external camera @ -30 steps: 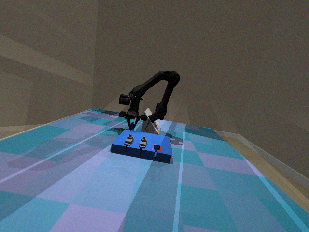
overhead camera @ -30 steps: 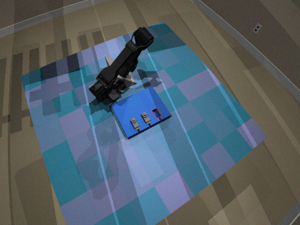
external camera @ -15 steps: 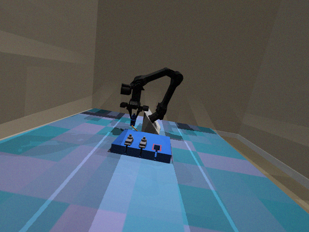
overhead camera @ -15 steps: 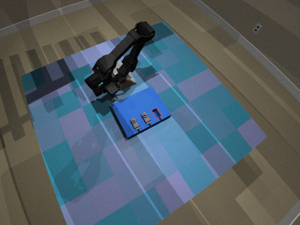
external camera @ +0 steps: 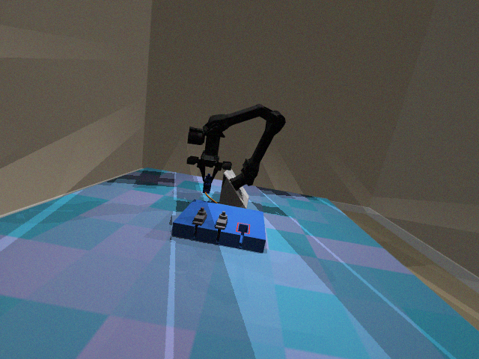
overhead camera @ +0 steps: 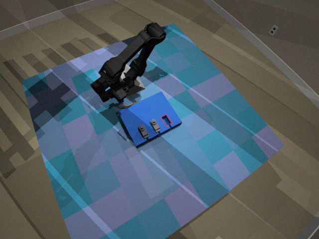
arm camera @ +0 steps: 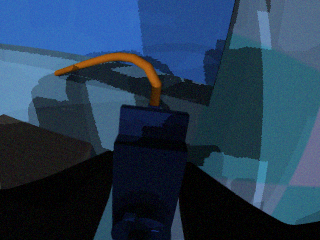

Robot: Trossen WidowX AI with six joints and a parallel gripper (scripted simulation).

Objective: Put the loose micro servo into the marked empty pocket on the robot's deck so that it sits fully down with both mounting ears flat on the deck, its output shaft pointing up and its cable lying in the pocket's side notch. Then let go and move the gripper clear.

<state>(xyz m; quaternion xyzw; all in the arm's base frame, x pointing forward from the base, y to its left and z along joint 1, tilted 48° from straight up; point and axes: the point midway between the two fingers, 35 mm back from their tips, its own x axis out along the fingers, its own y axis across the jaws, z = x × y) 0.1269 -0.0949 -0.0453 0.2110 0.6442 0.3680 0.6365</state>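
The blue deck lies 10 cm ahead of my gripper tip, 12 cm to the left of it and 10 cm below it.
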